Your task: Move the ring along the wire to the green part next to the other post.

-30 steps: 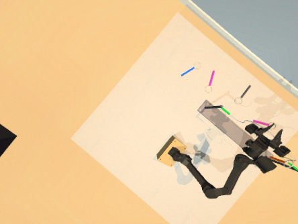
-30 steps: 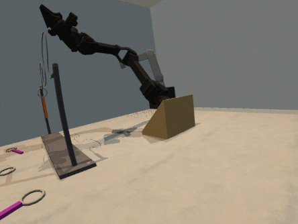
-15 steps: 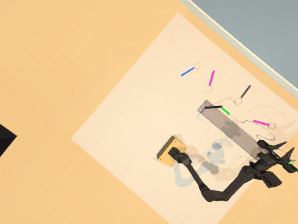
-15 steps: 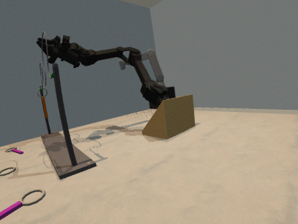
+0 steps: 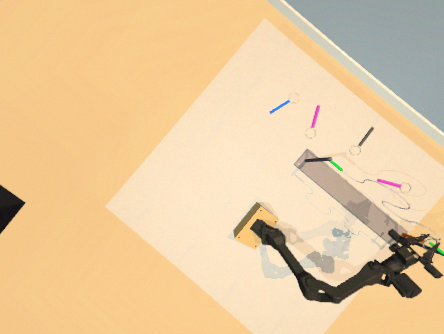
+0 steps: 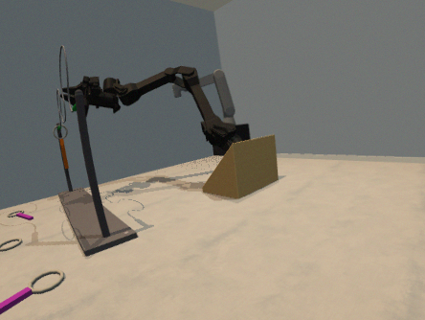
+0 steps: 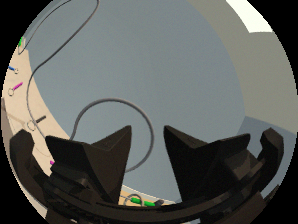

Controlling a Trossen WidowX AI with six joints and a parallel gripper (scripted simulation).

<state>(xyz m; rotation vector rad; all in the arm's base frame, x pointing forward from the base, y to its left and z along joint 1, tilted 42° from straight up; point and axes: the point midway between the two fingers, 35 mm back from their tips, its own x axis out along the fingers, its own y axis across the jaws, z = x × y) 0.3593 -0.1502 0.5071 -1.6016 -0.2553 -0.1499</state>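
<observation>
Now: gripper tip 1 cm short of the ring with orange handle, 11 cm to the left of it and 18 cm above it.
</observation>
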